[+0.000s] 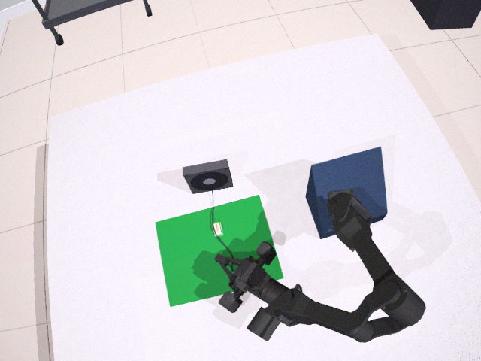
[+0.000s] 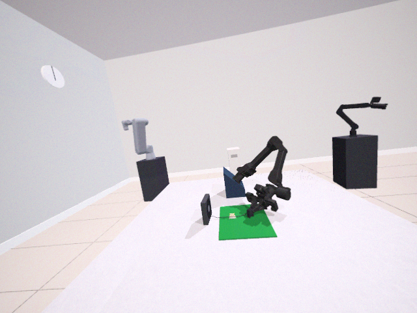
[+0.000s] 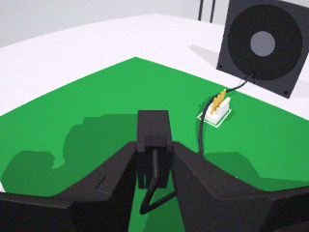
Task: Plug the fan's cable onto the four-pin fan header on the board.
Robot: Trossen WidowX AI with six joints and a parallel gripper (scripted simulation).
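Now: the dark plug 1 cm below my gripper tip. From my gripper tip the other things lie so: white four-pin header: 10 cm to the right, 3 cm below, 1 cm ahead; then black fan: 22 cm to the right, 2 cm above, 1 cm ahead; then green board: 5 cm below, 4 cm to the right, 2 cm ahead.
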